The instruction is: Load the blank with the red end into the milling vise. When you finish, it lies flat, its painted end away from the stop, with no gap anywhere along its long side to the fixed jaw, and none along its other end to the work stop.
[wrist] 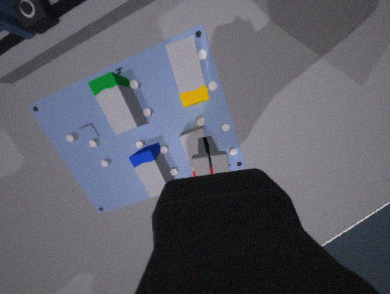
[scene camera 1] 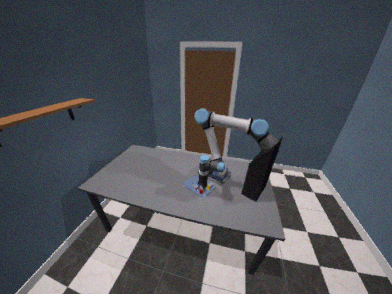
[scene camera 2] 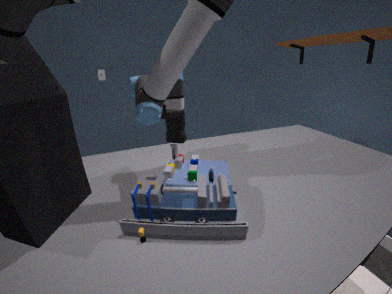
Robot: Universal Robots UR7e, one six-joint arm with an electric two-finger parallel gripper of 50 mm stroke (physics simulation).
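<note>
The blank with the red end [scene camera 1: 201,191] [scene camera 2: 179,163] [wrist: 188,144] lies on the blue plate, partly hidden by the fingers in the wrist view. My gripper [scene camera 2: 174,151] [wrist: 205,146] is shut, its fingertips together above this blank with nothing between them. The height of the tips over the blank is hard to tell. The milling vise [scene camera 1: 220,175] [scene camera 2: 185,214] shows two upright grey jaws, the one by the screw [scene camera 2: 202,191] and the outer one [scene camera 2: 223,191]. No blank shows between them. A dark rounded piece [scene camera 2: 211,175], possibly the work stop, stands at their far end.
The blue plate [scene camera 1: 192,186] [wrist: 60,145] has white pegs and carries a yellow-ended blank [wrist: 186,67], a green-ended blank [wrist: 119,110] and a blue-ended blank [wrist: 152,175]. A grey rail [scene camera 2: 185,230] lies before the vise. A large black block [scene camera 1: 260,172] [scene camera 2: 40,150] stands beside it.
</note>
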